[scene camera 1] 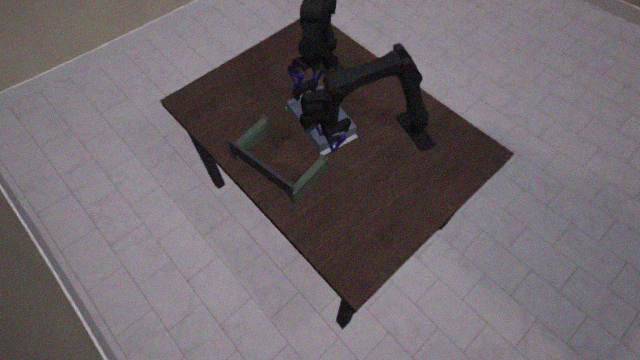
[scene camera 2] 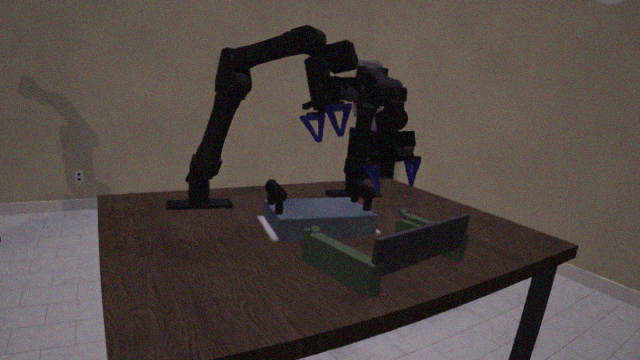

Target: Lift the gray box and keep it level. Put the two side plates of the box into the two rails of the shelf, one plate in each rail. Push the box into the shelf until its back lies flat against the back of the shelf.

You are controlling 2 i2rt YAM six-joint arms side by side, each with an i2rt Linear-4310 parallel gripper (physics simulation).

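Places are measured from the left arm's base along level axes (x left, y back, z up), in millimetres.
Pixels of known places: left gripper, between the fingertips: (scene camera 1: 327, 143) (scene camera 2: 395, 189); right gripper, between the fingertips: (scene camera 1: 306, 85) (scene camera 2: 329, 139); left arm's base, origin of its link: (scene camera 1: 415, 131); right arm's base, origin of its link: (scene camera 2: 199, 205).
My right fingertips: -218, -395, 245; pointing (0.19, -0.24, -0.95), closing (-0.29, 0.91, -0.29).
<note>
For each thing: its top centre in the pictures, then the offset to it from my right fingertips, as dx, dy, dz. Level surfaces: height alone.
- gray box, centre of its top: (scene camera 2: 321, 183) (scene camera 1: 320, 103) +3, +60, -124
- black handle, centre of its top: (scene camera 2: 275, 183) (scene camera 1: 305, 83) -119, +47, -124
- second handle, centre of its top: (scene camera 2: 362, 182) (scene camera 1: 337, 124) +125, +73, -124
- wooden table, height of its surface: dz -245
The gray box (scene camera 1: 296, 106) (scene camera 2: 320, 227) lies level on the table, with a white side plate (scene camera 1: 350, 139) (scene camera 2: 267, 228) along each of two opposite sides. A black handle (scene camera 2: 275, 192) and a second handle (scene camera 2: 362, 192) stand on its top. The shelf has a dark back (scene camera 1: 264, 167) (scene camera 2: 425, 242) and two green rails, one rail (scene camera 1: 252, 132) (scene camera 2: 415, 220) and another rail (scene camera 1: 310, 177) (scene camera 2: 342, 257). The box is outside the shelf, near the rails' open ends. My left gripper (scene camera 1: 327, 141) (scene camera 2: 394, 187) is open near the farther handle. My right gripper (scene camera 1: 307, 84) (scene camera 2: 330, 138) is open, high above the table.
The wooden table (scene camera 1: 390, 210) (scene camera 2: 200, 280) carries both arms and the shelf. The shelf's dark back stands near one table edge. In scene camera 1 the arms hide much of the box top and reach close beside each other.
</note>
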